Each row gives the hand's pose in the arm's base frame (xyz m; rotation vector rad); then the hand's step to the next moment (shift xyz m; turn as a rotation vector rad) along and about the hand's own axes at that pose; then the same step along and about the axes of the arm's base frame.
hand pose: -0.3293 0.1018 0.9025 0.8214 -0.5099 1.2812
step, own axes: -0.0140 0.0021 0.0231 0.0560 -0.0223 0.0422
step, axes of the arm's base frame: -0.0029 -0.0265 0.0046 0.0392 0.0010 0.0622
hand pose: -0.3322 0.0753 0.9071 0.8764 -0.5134 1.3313
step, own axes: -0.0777 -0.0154 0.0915 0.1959 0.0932 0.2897
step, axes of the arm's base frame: 0.0136 -0.1199 -0.0089 -0.0066 -0.1085 0.3452
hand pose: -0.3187 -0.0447 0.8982 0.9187 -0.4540 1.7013
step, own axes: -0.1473 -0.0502 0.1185 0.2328 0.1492 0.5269
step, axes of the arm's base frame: 0.1031 -0.1597 -0.0460 0.0197 -0.2691 0.5303
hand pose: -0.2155 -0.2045 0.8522 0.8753 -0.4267 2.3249
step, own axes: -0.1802 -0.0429 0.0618 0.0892 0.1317 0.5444
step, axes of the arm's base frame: 0.1646 -0.0748 -0.0739 0.1248 -0.3260 0.4470
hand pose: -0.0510 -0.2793 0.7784 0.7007 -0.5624 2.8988
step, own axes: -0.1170 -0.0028 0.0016 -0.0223 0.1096 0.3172
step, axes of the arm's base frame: 0.1051 0.0001 -0.0515 0.1325 -0.2216 0.2155
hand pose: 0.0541 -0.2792 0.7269 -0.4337 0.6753 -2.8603
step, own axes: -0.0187 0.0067 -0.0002 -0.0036 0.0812 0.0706
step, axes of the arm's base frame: 0.0182 -0.0015 -0.0077 0.0338 -0.0998 0.0222
